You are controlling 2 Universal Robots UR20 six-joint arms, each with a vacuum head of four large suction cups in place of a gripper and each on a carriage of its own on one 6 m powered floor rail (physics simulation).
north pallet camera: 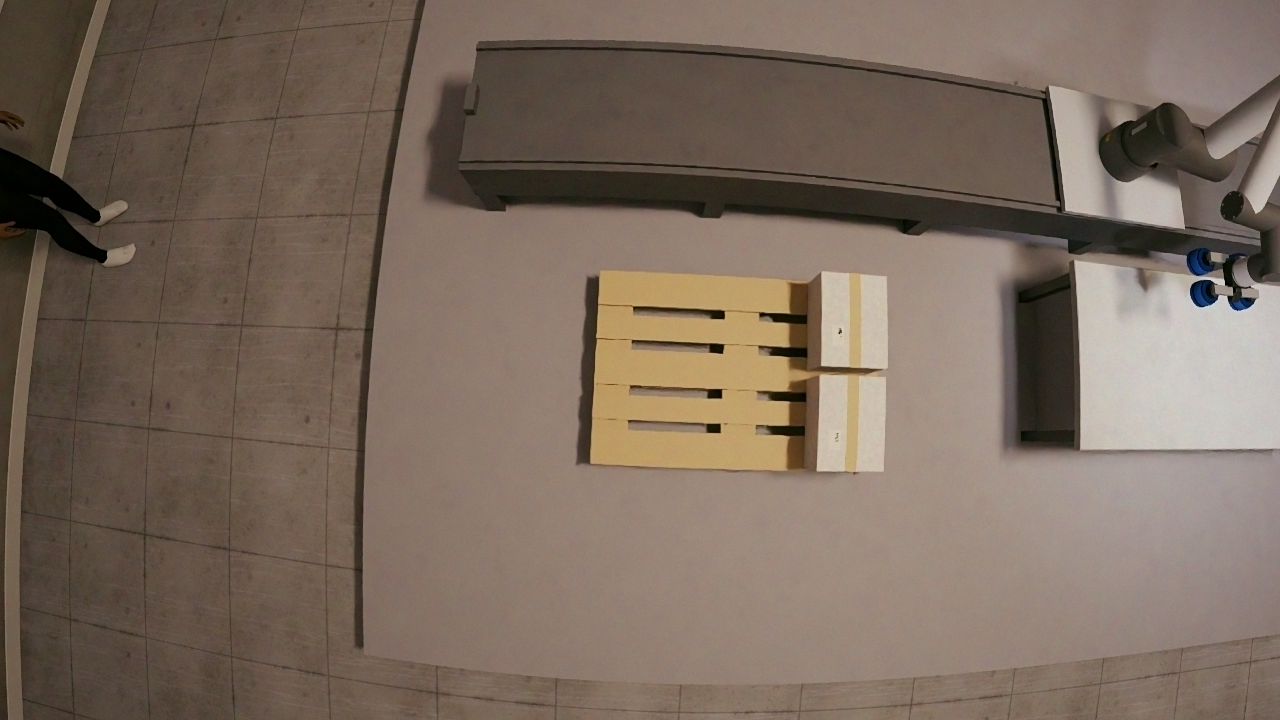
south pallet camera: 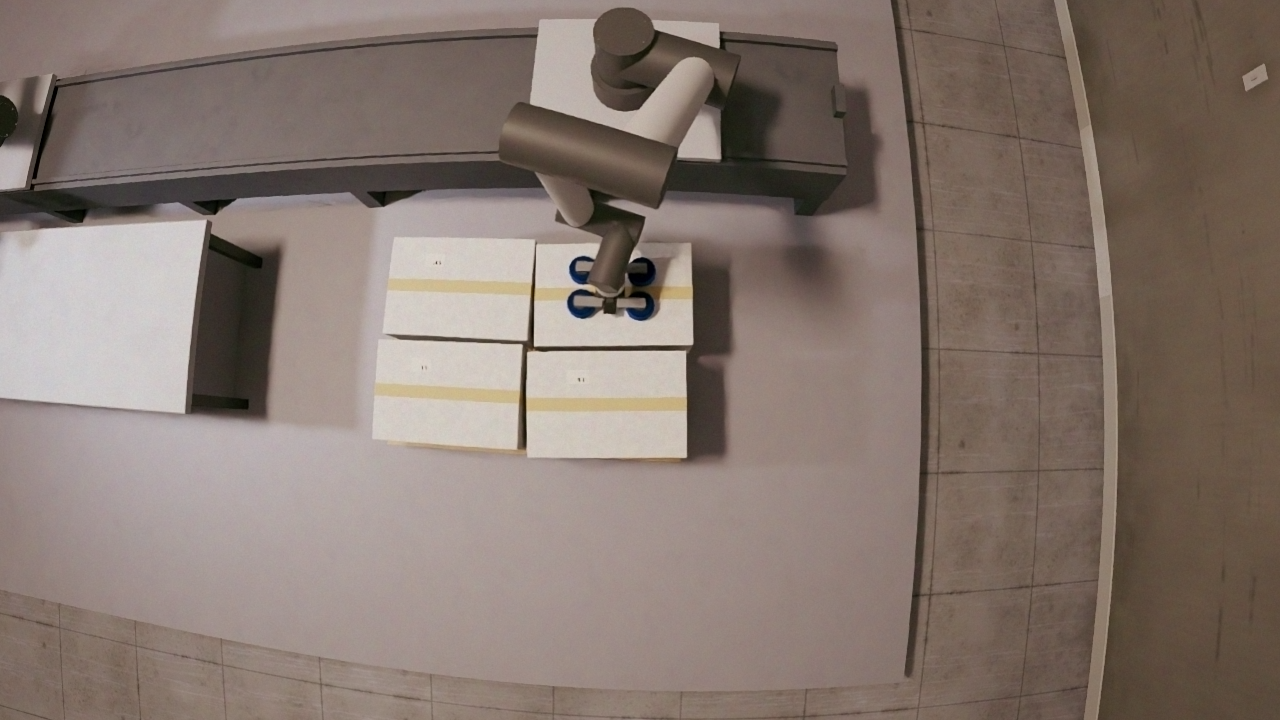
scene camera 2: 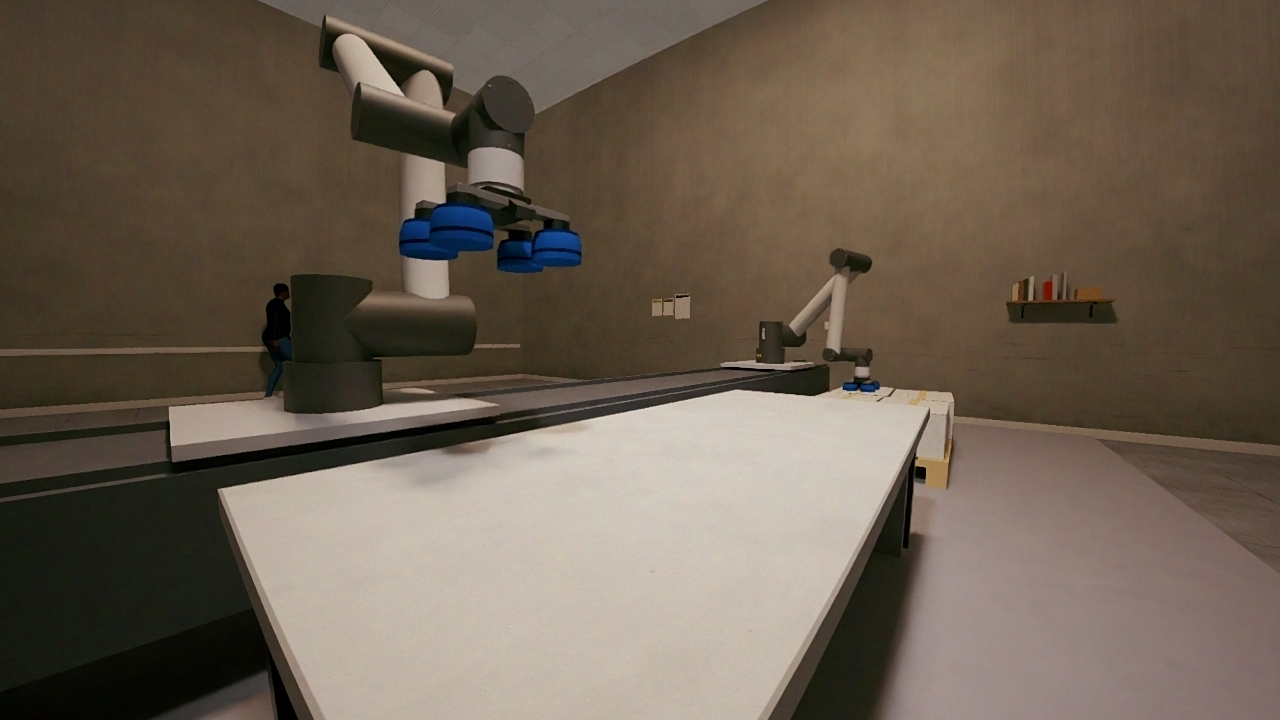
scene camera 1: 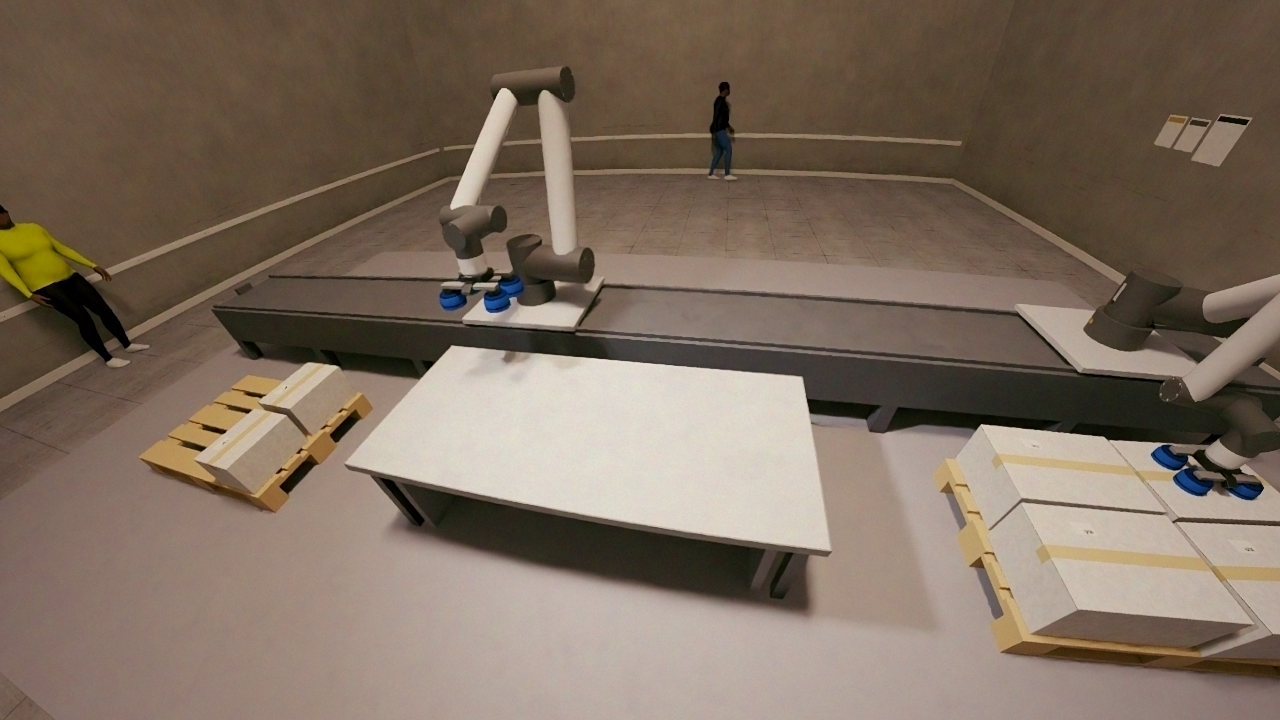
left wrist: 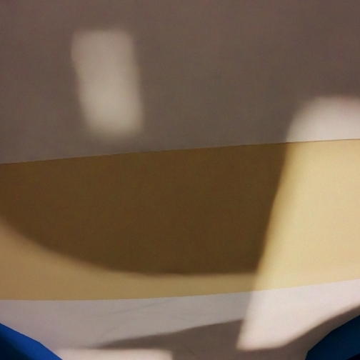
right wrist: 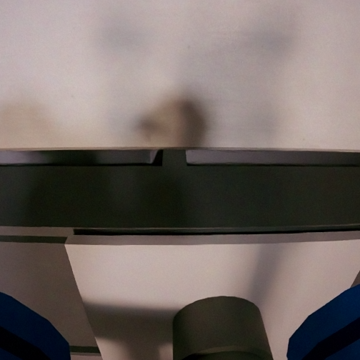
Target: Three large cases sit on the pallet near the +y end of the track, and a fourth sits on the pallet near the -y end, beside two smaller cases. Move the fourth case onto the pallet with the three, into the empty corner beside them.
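Note:
My left gripper (scene camera 1: 1210, 469) (scene camera 2: 861, 385) (south pallet camera: 612, 287) has its cups on top of the fourth large case (scene camera 1: 1190, 508) (south pallet camera: 671, 326), whose tape fills the left wrist view. This case is at the upper right corner of the pallet (scene camera 1: 975, 541) in the south pallet view, level with three large cases (south pallet camera: 460, 308) (south pallet camera: 447, 420) (south pallet camera: 608, 429). Its underside is hidden. My right gripper (scene camera 1: 478, 291) (scene camera 2: 492, 234) (north pallet camera: 1222, 279) is open and empty above the table's rail-side edge. Two smaller cases (north pallet camera: 832, 308) (north pallet camera: 832, 411) stand on the other pallet (scene camera 1: 170, 456) (north pallet camera: 662, 362).
A white table (scene camera 1: 608, 429) (scene camera 2: 572, 537) (north pallet camera: 1163, 376) (south pallet camera: 89, 313) stands between the pallets, beside the dark floor rail (scene camera 1: 805, 326) (north pallet camera: 760, 116) (south pallet camera: 295, 107). A person in yellow (scene camera 1: 40, 255) is by the wall, and another in black (scene camera 1: 721, 116) is beyond the rail.

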